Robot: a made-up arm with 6 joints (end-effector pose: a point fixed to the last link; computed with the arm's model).
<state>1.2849 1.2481 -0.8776 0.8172 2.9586 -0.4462</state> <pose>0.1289 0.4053 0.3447 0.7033 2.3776 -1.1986</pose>
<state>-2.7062 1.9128 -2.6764 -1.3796 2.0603 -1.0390</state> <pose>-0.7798 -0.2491 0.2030 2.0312 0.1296 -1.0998</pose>
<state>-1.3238 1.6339 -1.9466 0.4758 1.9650 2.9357</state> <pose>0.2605 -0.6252 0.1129 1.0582 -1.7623 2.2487</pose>
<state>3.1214 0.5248 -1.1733 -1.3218 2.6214 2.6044</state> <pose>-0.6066 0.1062 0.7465 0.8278 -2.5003 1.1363</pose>
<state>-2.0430 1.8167 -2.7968 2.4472 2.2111 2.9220</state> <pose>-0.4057 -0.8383 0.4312 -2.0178 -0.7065 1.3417</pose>
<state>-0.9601 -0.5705 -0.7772 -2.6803 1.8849 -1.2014</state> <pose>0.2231 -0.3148 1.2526 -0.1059 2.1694 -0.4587</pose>
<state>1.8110 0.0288 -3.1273 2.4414 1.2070 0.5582</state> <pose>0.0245 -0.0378 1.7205 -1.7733 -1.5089 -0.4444</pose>
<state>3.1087 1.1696 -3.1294 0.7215 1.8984 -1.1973</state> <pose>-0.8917 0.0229 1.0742 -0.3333 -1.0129 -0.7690</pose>
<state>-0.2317 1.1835 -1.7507 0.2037 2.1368 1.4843</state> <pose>0.7882 -0.1112 0.4508 -0.1020 0.9376 -1.1517</pose>
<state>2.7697 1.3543 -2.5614 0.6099 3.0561 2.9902</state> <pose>-0.8269 0.2804 0.6794 -0.9105 -1.2215 1.2270</pose>
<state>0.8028 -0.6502 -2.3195 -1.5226 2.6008 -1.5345</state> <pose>-0.0967 -0.2458 1.6257 0.1612 0.1369 1.4250</pose>
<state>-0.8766 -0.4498 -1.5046 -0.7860 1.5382 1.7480</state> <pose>0.2314 -0.2520 1.4331 -0.9559 -1.3118 -1.5210</pose>
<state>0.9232 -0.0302 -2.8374 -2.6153 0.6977 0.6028</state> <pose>0.0954 0.0740 1.7642 -1.8320 -1.8014 0.5621</pose>
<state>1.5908 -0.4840 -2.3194 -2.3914 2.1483 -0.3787</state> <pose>0.0700 -0.1451 1.6919 -0.5129 -0.8541 0.6541</pose>
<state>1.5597 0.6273 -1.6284 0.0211 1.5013 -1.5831</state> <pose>0.0490 0.8934 0.7934 -0.5527 -1.4384 -2.1533</pose>
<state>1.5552 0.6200 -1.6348 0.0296 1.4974 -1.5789</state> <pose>0.0526 0.8945 0.8034 -0.5619 -1.4157 -2.1709</pose>
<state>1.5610 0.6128 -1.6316 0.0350 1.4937 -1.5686</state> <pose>0.0476 0.8935 0.8083 -0.5641 -1.4074 -2.1804</pose>
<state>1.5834 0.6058 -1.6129 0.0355 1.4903 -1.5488</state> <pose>0.0286 0.8887 0.8047 -0.5547 -1.4223 -2.1766</pose>
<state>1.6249 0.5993 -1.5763 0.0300 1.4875 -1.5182</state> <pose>-0.0058 0.8785 0.7915 -0.5296 -1.4645 -2.1576</pose>
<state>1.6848 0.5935 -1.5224 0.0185 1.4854 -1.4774</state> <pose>-0.0537 0.8603 0.7691 -0.4844 -1.5318 -2.1241</pose>
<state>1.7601 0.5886 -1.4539 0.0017 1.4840 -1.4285</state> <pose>-0.1106 0.8319 0.7396 -0.4156 -1.6178 -2.0782</pose>
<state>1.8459 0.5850 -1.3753 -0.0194 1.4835 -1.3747</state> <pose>-0.1701 0.7925 0.7058 -0.3221 -1.7133 -2.0231</pose>
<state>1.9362 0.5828 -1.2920 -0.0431 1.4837 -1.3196</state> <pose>-0.2256 0.7440 0.6711 -0.2074 -1.8074 -1.9630</pose>
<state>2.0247 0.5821 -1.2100 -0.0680 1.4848 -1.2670</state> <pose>-0.2719 0.6904 0.6385 -0.0791 -1.8910 -1.9018</pose>
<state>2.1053 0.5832 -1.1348 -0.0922 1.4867 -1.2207</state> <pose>-0.3064 0.6374 0.6099 0.0509 -1.9589 -1.8429</pose>
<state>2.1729 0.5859 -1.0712 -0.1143 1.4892 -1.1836</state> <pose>-0.3291 0.5905 0.5865 0.1699 -2.0092 -1.7895</pose>
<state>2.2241 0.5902 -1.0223 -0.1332 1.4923 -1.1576</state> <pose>-0.3421 0.5536 0.5686 0.2677 -2.0445 -1.7435</pose>
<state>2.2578 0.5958 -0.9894 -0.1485 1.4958 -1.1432</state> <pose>-0.3483 0.5285 0.5555 0.3383 -2.0682 -1.7061</pose>
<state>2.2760 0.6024 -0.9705 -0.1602 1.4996 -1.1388</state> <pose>-0.3501 0.5141 0.5462 0.3826 -2.0848 -1.6767</pose>
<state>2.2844 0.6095 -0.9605 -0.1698 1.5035 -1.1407</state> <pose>-0.3497 0.5065 0.5392 0.4097 -2.0975 -1.6524</pose>
